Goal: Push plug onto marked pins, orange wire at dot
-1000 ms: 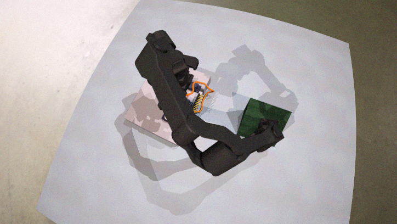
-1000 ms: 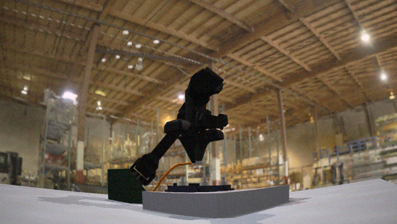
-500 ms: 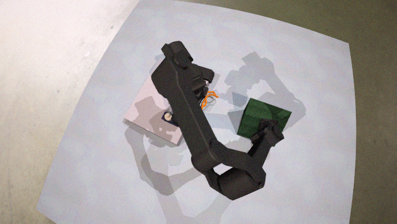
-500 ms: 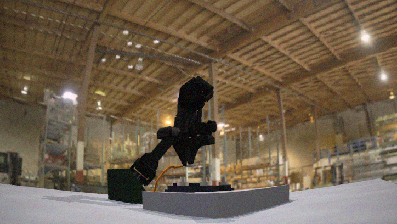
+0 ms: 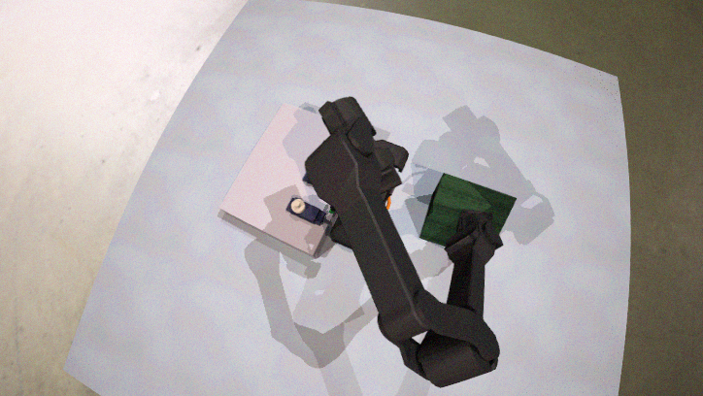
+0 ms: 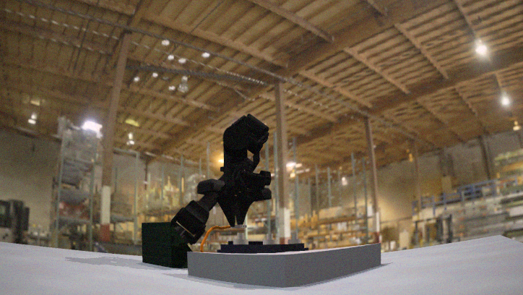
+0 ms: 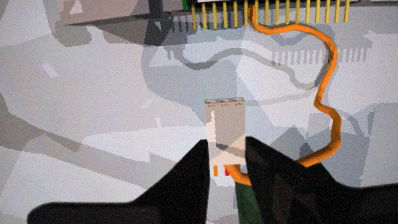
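My gripper tip is 8 cm short of the red dot, 4 cm above it and 1 cm to the left of it. Also, from my gripper tip: pale holder: 22 cm ahead, 9 cm to the right, 9 cm below.
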